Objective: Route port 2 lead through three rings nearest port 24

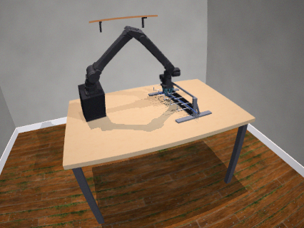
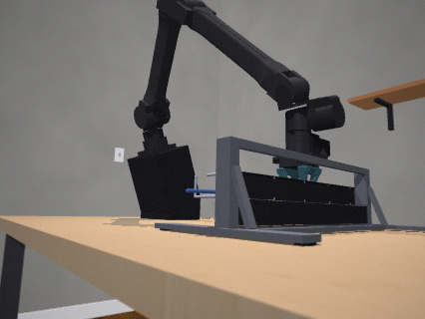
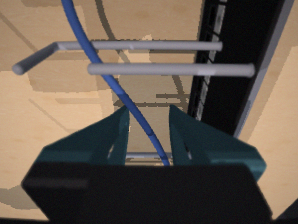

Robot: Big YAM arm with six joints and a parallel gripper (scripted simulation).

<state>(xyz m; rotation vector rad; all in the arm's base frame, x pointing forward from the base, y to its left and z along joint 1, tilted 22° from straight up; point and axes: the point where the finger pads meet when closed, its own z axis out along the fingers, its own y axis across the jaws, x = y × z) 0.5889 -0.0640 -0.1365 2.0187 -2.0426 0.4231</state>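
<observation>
The grey rack is 60 mm ahead of my hand and 50 mm to the right of it.
</observation>
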